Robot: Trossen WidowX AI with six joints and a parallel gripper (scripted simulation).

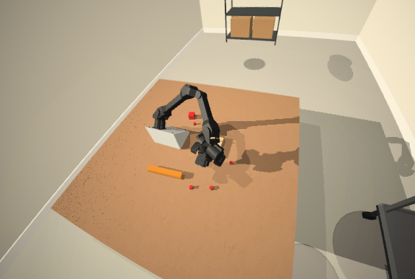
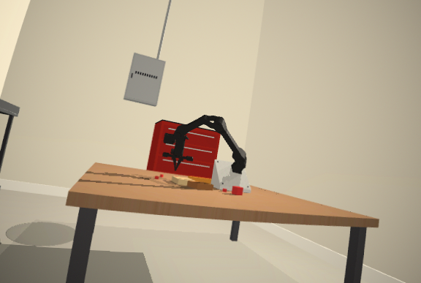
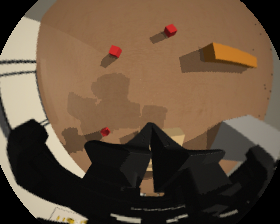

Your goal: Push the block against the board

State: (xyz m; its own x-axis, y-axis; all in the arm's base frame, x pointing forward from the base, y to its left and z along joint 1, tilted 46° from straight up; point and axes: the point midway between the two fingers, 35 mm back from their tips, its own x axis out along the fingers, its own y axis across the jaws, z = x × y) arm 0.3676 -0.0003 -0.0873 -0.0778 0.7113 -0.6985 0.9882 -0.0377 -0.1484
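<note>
My gripper tip is 3 cm past the pale wooden board, 12 cm to the right of it and 4 cm above it. From my gripper tip the other things lie so: square block (10 cm behind, 24 cm to the left, 4 cm below); then larger red cube (29 cm behind, 31 cm to the left, 4 cm below); then orange bar (23 cm behind, 14 cm to the right, 4 cm below).
</note>
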